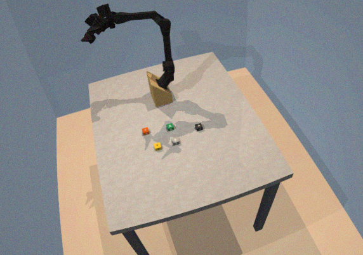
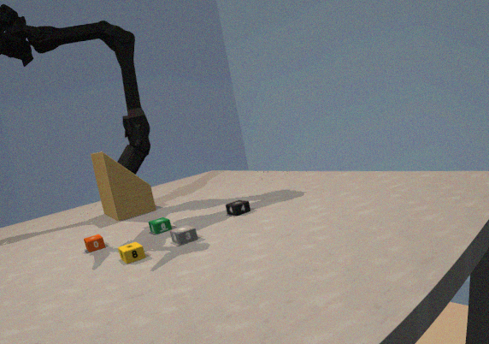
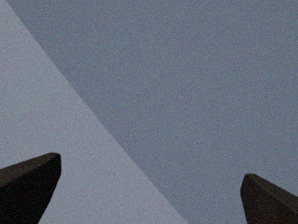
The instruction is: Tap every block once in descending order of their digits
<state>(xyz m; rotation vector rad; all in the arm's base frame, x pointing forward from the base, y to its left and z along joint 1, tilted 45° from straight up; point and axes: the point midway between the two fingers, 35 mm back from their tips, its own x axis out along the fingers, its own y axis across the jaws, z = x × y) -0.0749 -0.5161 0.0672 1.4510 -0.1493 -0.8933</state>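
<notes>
My gripper tip is now 51 cm above the yellow block, 39 cm short of it and 21 cm to the right of it. Round my gripper tip: orange block: 51 cm below, 26 cm ahead, 18 cm to the left; then green block: 51 cm below, 31 cm to the left, 28 cm ahead; then grey block: 51 cm below, 39 cm ahead, 30 cm to the left.
</notes>
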